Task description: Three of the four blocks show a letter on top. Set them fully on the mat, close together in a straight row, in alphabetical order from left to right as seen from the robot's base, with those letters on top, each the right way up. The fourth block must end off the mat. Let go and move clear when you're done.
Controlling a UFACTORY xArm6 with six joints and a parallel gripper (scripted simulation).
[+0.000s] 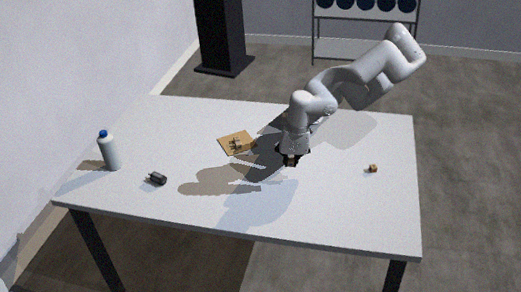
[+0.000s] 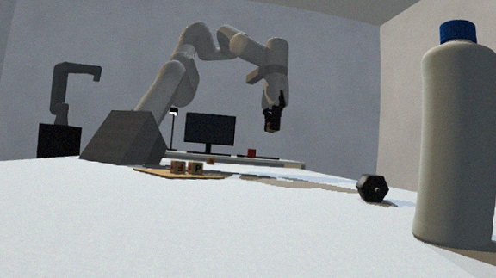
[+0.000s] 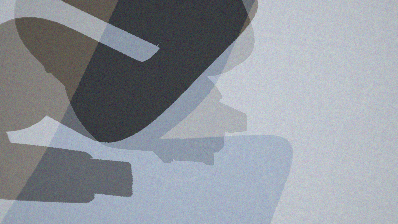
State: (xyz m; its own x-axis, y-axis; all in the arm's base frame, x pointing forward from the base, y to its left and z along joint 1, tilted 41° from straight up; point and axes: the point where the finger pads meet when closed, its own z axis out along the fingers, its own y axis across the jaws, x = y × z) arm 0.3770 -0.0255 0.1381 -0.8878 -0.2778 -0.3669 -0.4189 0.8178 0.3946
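My gripper is now 330 mm to the left of the tan mat, 190 mm past it and 150 mm above it. Also, from my hand: white bottle: 760 mm to the right, 160 mm ahead, 60 mm below; black hexagonal object: 520 mm to the right, 160 mm ahead, 130 mm below.
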